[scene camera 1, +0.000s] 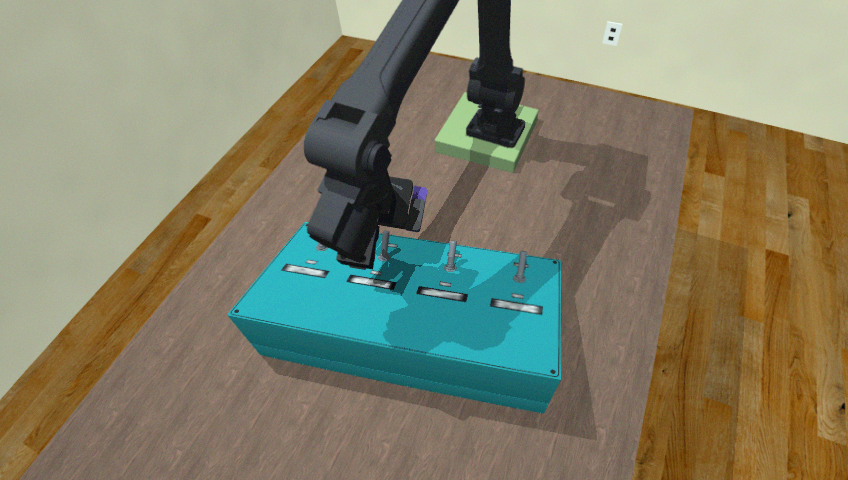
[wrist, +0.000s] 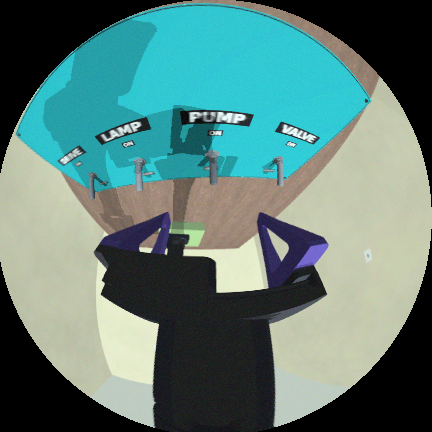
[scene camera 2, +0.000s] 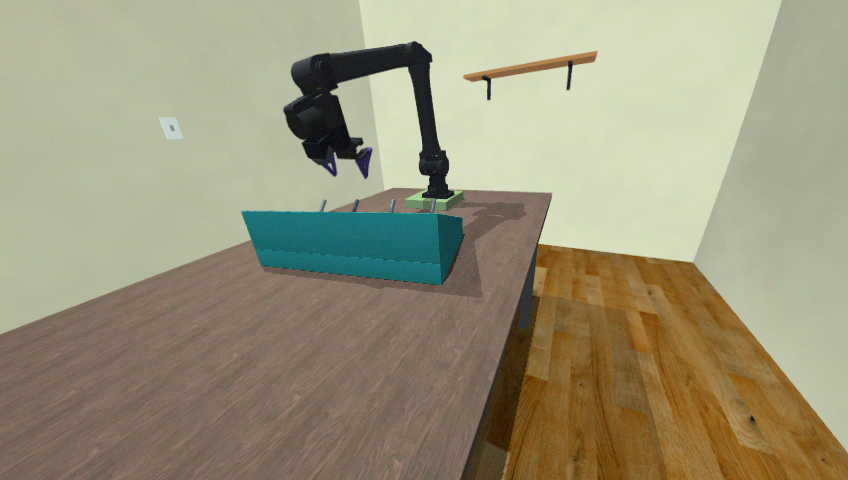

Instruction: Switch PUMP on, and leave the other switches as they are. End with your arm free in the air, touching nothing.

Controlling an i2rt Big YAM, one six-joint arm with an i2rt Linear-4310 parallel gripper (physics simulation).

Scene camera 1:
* my gripper: 381, 215
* switch box: 475, 329
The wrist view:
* my gripper: 213, 216
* switch box: 168, 96
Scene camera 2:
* my gripper: 350, 176
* switch box: 415, 247
